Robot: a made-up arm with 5 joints. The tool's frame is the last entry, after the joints. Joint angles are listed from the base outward.
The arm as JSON. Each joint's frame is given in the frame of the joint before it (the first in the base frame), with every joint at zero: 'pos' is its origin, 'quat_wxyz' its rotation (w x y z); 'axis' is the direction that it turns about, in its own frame. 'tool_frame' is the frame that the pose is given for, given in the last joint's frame.
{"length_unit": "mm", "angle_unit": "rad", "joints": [
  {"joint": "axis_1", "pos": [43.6, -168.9, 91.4], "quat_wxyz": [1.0, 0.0, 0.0, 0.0], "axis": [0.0, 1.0, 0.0]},
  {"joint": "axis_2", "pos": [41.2, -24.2, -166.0], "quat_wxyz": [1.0, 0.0, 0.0, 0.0], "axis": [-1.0, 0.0, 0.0]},
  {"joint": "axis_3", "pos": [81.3, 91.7, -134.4], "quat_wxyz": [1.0, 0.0, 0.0, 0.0], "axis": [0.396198, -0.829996, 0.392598]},
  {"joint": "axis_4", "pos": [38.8, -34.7, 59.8], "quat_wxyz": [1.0, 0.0, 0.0, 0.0], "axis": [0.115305, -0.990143, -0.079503]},
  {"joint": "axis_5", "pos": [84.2, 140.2, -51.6], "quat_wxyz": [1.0, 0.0, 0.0, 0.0], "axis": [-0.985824, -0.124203, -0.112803]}
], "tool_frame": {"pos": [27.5, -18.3, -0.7], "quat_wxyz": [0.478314, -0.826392, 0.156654, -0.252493]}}
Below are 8 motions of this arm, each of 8 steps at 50 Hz.
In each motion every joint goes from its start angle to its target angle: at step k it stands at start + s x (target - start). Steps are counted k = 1, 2, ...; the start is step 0. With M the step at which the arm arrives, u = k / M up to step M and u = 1 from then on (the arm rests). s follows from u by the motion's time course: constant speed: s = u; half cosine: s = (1 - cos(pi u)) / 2; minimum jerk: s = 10 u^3 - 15 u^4 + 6 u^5.
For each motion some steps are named. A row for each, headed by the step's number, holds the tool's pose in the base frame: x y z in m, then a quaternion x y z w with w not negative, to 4 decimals.
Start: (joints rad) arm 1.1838 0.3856 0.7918 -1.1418 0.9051
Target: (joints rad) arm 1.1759 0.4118 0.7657 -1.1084 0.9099
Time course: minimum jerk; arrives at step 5
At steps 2, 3, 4, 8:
2: -0.2429 -0.0621 -0.1902 -0.8678 -0.1941 0.4557 0.0405
3: -0.2424 -0.0636 -0.1926 -0.8691 -0.1956 0.4530 0.0354
4: -0.2420 -0.0647 -0.1944 -0.8700 -0.1967 0.4510 0.0317
8: -0.2419 -0.0650 -0.1948 -0.8702 -0.1970 0.4506 0.0309

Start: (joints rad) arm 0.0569 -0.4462 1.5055 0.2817 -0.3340
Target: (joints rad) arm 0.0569 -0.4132 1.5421 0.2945 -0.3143
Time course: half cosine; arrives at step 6
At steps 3, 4, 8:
3: 0.1056 -0.0843 0.0180 -0.0262 -0.2661 -0.4919 0.8286
4: 0.1037 -0.0847 0.0166 -0.0256 -0.2696 -0.4937 0.8264
8: 0.1019 -0.0850 0.0152 -0.0250 -0.2731 -0.4955 0.8242

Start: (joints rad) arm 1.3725 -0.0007 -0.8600 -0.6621 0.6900
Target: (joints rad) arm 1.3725 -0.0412 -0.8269 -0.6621 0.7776
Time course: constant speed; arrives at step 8
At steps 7, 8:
7: -0.3282 -0.0572 -0.1658 0.5356 -0.1226 -0.8050 0.2238
8: -0.3272 -0.0555 -0.1661 0.5372 -0.1181 -0.8056 0.2201

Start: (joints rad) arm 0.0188 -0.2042 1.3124 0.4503 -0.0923
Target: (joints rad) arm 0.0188 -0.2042 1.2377 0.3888 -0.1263
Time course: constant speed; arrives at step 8
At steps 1, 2, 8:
1: 0.1304 -0.0677 0.0049 -0.1744 -0.2330 -0.5645 0.7724
2: 0.1328 -0.0660 0.0049 -0.1810 -0.2313 -0.5609 0.7741
8: 0.1469 -0.0563 0.0036 -0.2199 -0.2202 -0.5383 0.7832

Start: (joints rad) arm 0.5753 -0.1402 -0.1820 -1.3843 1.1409
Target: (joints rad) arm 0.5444 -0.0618 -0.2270 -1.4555 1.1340
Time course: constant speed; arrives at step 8
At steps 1, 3, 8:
1: -0.0353 0.0050 -0.2639 0.7852 0.0852 -0.6129 0.0249
3: -0.0365 0.0011 -0.2663 0.7782 0.0830 -0.6215 0.0360
8: -0.0390 -0.0089 -0.2716 0.7601 0.0758 -0.6422 0.0635

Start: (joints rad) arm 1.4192 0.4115 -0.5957 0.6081 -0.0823
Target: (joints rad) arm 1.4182 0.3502 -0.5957 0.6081 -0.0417
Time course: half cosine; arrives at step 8
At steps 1, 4, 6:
1: -0.2666 -0.1270 -0.2799 -0.9269 0.2281 0.2841 0.0895
4: -0.2642 -0.1213 -0.2796 -0.9260 0.2333 0.2828 0.0899
6: -0.2622 -0.1170 -0.2793 -0.9253 0.2373 0.2818 0.0902

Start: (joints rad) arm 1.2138 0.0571 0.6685 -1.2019 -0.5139
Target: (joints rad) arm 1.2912 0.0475 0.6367 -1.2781 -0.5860
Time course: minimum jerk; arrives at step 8
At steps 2, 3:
2: -0.2446 -0.0128 -0.1577 -0.5370 0.5217 0.5866 0.3089
3: -0.2493 -0.0131 -0.1525 -0.5262 0.5299 0.5937 0.2997

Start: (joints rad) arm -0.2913 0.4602 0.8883 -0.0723 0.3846
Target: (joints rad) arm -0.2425 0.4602 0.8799 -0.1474 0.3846
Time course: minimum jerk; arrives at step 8
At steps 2, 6, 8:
2: 0.2919 -0.0255 -0.1095 -0.7158 -0.2633 -0.5664 0.3122
6: 0.2882 -0.0269 -0.1265 -0.7487 -0.2476 -0.5336 0.3057
8: 0.2876 -0.0271 -0.1288 -0.7528 -0.2455 -0.5292 0.3048

